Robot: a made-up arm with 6 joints. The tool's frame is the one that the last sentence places.
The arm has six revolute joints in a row. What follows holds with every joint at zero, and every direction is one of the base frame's. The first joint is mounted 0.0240 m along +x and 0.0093 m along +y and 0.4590 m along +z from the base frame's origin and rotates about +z. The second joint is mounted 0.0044 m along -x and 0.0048 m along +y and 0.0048 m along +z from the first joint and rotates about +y. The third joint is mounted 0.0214 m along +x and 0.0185 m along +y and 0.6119 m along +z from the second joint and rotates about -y. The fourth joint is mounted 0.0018 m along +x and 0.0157 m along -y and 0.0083 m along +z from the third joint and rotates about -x. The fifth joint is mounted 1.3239 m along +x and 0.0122 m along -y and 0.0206 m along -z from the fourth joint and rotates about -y. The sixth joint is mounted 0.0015 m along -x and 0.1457 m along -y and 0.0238 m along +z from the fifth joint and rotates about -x. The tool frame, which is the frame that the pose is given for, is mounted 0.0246 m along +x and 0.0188 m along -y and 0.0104 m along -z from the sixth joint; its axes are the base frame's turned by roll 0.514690, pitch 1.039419 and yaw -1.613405 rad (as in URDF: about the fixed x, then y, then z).
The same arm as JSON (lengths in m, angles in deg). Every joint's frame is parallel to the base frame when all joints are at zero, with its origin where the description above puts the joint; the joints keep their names.
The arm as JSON. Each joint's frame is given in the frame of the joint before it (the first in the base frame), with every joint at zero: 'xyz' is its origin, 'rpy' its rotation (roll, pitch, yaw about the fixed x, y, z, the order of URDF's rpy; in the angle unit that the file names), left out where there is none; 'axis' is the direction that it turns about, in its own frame. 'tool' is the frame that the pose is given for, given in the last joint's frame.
{"units": {"length": "m", "angle": "deg"}, "joints": [{"name": "joint 1", "type": "revolute", "origin": {"xyz": [0.024, 0.0093, 0.459]}, "axis": [0.0, 0.0, 1.0]}, {"name": "joint 2", "type": "revolute", "origin": {"xyz": [-0.0044, 0.0048, 0.0048]}, "axis": [0.0, 1.0, 0.0]}, {"name": "joint 3", "type": "revolute", "origin": {"xyz": [0.0214, 0.0185, 0.6119]}, "axis": [0.0, -1.0, 0.0]}, {"name": "joint 4", "type": "revolute", "origin": {"xyz": [0.0018, -0.0157, 0.0083]}, "axis": [-1.0, 0.0, 0.0]}, {"name": "joint 5", "type": "revolute", "origin": {"xyz": [1.3239, -0.0122, -0.0206]}, "axis": [0.0, -1.0, 0.0]}, {"name": "joint 6", "type": "revolute", "origin": {"xyz": [-0.0015, -0.1457, 0.0238]}, "axis": [-1.0, 0.0, 0.0]}], "tool": {"origin": {"xyz": [0.0246, -0.0188, -0.0104], "rpy": [29.49, 59.55, -92.44]}}}
